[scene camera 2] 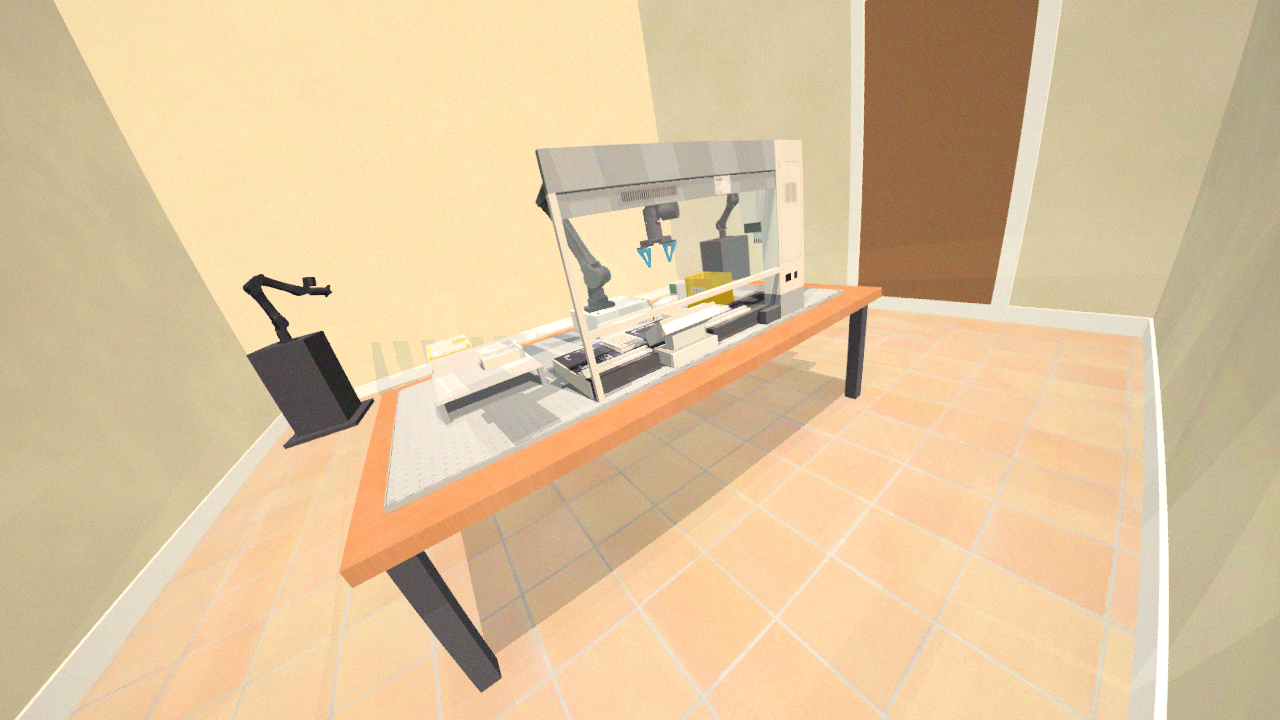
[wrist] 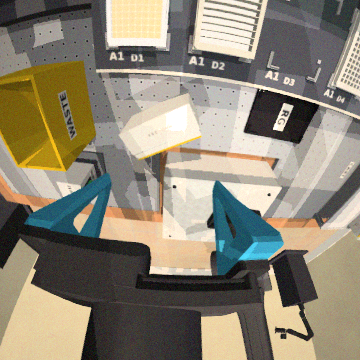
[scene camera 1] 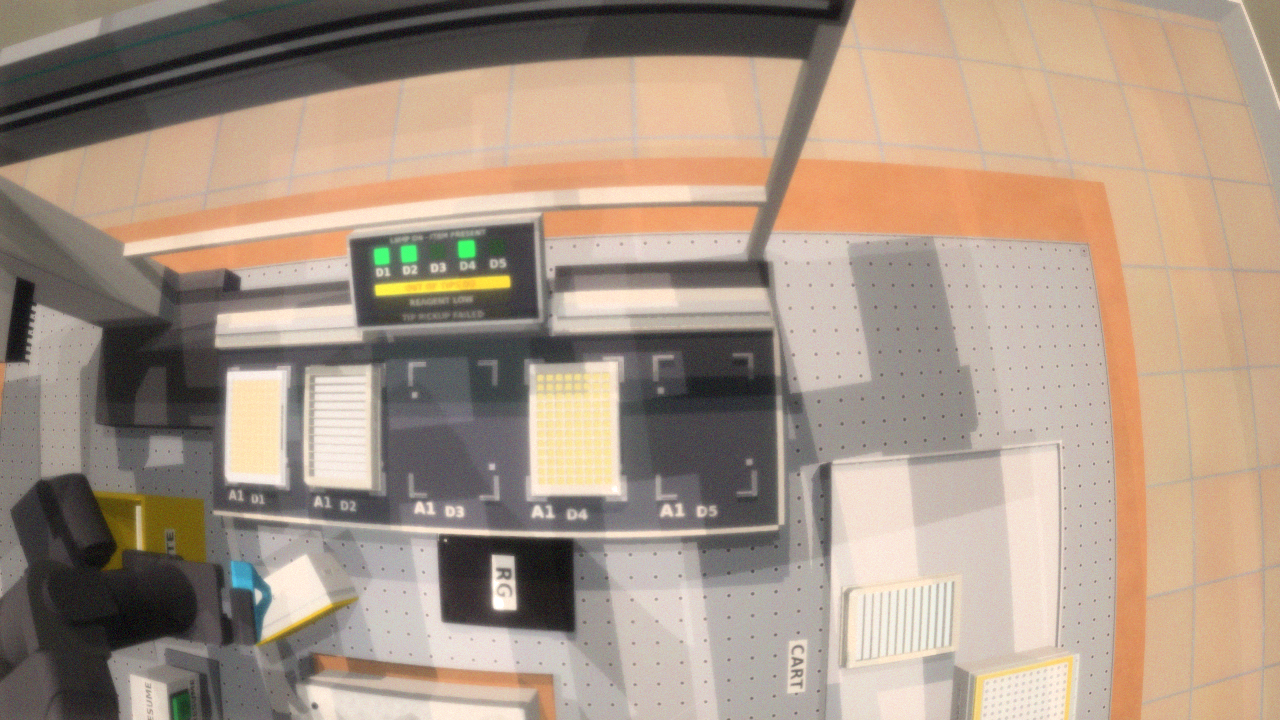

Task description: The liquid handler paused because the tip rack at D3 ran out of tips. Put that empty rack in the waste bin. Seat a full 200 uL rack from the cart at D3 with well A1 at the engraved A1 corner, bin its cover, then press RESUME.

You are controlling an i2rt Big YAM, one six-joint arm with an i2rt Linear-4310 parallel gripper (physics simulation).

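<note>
My gripper is open and empty, high above the front of the table. In scene camera 1 one blue finger shows beside a white box-shaped rack with a yellow edge, which lies tipped between the waste bin and the RG block. Slot D3 holds no rack. A yellow-rimmed rack stands on the cart; whether it has a cover is unclear. The RESUME button is green and partly hidden.
D1, D2 and D4 hold labware; D5 holds none. The black RG block lies before D3. A striped rack is on the cart. The display and a frame post rise around the deck.
</note>
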